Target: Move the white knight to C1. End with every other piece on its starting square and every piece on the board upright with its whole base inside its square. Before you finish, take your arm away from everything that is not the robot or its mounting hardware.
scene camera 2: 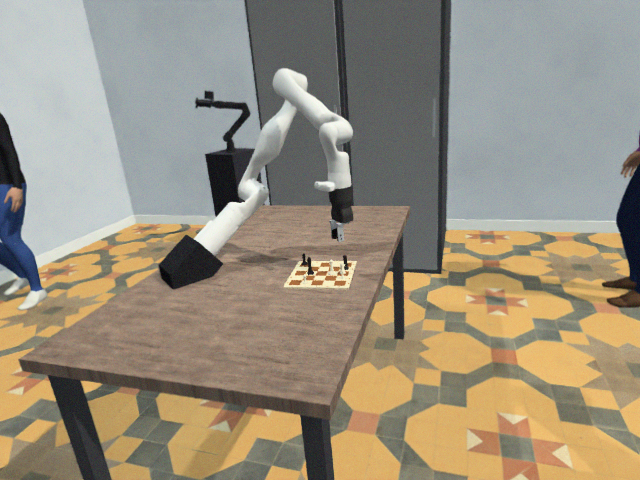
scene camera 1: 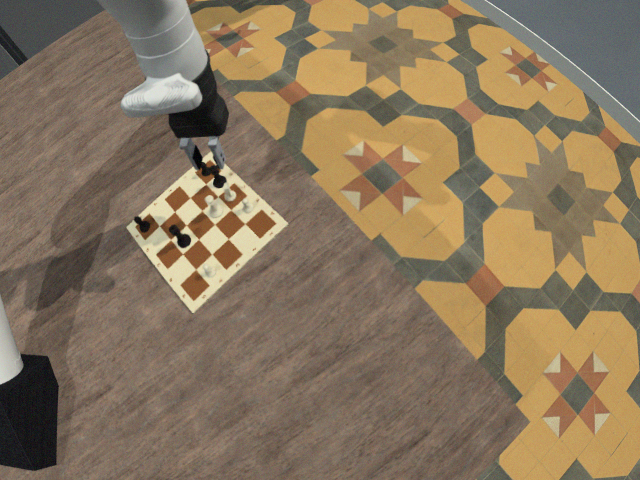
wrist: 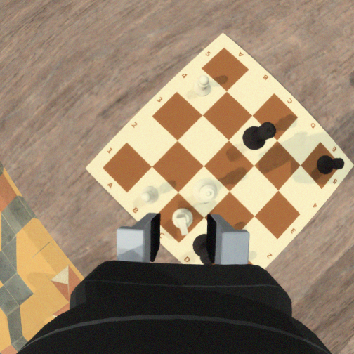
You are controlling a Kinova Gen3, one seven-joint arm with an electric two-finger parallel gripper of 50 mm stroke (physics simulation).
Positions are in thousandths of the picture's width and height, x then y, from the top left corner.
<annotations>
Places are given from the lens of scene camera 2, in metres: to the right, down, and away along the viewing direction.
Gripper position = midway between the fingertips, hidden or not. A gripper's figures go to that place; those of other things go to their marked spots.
my gripper (scene camera 2: 527, 499): 0.06, 0.00, 1.46
chessboard (scene camera 2: 501, 582): 0.00, 0.13, 1.47
</annotations>
